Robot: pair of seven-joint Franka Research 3 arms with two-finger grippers.
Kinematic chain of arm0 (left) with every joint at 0, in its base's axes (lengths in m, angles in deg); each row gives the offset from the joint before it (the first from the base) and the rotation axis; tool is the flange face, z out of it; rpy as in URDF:
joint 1: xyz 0 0 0.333 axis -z
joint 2: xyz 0 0 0 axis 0.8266 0.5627 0
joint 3: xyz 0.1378 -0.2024 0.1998 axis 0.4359 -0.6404 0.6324
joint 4: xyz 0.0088 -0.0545 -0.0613 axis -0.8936 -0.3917 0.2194
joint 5: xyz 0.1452 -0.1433 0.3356 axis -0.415 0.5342 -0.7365
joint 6: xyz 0 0 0 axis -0.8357 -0.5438 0.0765
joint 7: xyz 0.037 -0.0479 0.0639 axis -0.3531 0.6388 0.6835
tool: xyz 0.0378 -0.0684 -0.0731 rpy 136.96 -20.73 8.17
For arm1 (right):
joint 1: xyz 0 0 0.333 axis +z
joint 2: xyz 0 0 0 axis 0.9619 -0.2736 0
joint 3: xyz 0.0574 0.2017 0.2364 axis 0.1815 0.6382 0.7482
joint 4: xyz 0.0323 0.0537 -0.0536 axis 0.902 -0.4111 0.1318
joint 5: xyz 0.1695 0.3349 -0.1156 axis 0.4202 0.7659 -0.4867
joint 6: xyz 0 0 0 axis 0.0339 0.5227 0.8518
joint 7: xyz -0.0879 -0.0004 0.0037 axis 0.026 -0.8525 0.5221
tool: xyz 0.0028 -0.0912 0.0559 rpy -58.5 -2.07 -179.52
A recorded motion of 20 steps. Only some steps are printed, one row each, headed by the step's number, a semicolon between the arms.
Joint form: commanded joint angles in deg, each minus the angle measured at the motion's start. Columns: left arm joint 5, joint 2, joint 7, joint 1, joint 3, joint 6, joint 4; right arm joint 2, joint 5, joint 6, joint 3, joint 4, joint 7, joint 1.
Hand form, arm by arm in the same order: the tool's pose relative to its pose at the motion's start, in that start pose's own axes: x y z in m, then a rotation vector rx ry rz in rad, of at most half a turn. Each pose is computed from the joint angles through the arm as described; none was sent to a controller.
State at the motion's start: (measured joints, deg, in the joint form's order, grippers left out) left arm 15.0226 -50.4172 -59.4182 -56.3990 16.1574 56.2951 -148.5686; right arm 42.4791 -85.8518 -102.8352 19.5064 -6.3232 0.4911 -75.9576
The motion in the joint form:
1: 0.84 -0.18 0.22 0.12 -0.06 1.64 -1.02; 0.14 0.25 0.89 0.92 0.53 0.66 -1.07
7: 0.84 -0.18 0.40 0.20 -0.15 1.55 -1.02; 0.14 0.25 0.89 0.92 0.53 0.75 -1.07
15: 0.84 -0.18 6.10 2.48 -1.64 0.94 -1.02; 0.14 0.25 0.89 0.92 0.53 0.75 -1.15
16: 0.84 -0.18 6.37 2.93 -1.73 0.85 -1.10; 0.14 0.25 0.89 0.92 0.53 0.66 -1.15
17: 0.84 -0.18 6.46 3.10 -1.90 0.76 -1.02; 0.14 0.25 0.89 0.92 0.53 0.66 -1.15
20: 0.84 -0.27 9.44 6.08 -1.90 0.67 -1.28; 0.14 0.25 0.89 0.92 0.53 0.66 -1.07
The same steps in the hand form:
1: -0.0034 0.0012 0.0026 -0.0067 0.0144 -0.0133; -0.0032 0.0007 -0.0038 0.0039 -0.0040 0.0131
7: -0.0035 0.0027 0.0028 -0.0072 0.0128 -0.0135; -0.0032 0.0007 -0.0038 0.0039 -0.0040 0.0147
15: -0.0046 0.0347 0.0044 -0.0141 -0.0003 -0.0475; -0.0032 0.0014 -0.0038 0.0040 -0.0040 0.0161
16: -0.0054 0.0393 0.0052 -0.0148 -0.0036 -0.0428; -0.0032 0.0014 -0.0038 0.0040 -0.0040 0.0145
17: -0.0052 0.0422 0.0049 -0.0154 -0.0040 -0.0384; -0.0032 0.0014 -0.0038 0.0040 -0.0040 0.0145
20: -0.0087 0.0672 0.0063 -0.0193 -0.0106 -0.0387; -0.0032 0.0007 -0.0038 0.0039 -0.0040 0.0131

